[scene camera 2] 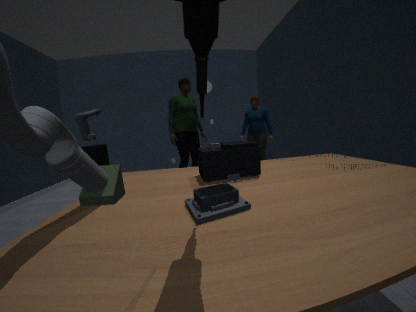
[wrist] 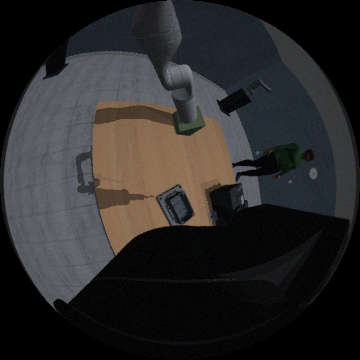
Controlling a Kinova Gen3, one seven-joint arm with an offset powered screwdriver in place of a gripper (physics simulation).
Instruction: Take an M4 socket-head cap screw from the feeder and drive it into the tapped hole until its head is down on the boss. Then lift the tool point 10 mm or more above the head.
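My screwdriver (scene camera 2: pixel 202 116) hangs point down from the top of the scene view, its thin tip high above the table. Whether a screw sits on the tip is too small and dark to tell. In the wrist view, its black body fills the bottom. A black box-shaped feeder (scene camera 2: pixel 230 164) (wrist: pixel 223 201) stands on the table, with small light parts on top. A dark open-topped housing (scene camera 2: pixel 216 198) (wrist: pixel 180 205) sits on a grey plate (scene camera 2: pixel 206 217) in front of the feeder. The boss, the tapped hole and any screw cannot be made out.
The wooden table (scene camera 2: pixel 300 230) (wrist: pixel 130 160) carries a green block (scene camera 2: pixel 102 198) (wrist: pixel 189 129), on which the grey arm (scene camera 2: pixel 62 147) (wrist: pixel 185 102) stands at the left. The driver's shadow falls in front of the plate. Two people stand behind the table, and another small robot stands at the back left.
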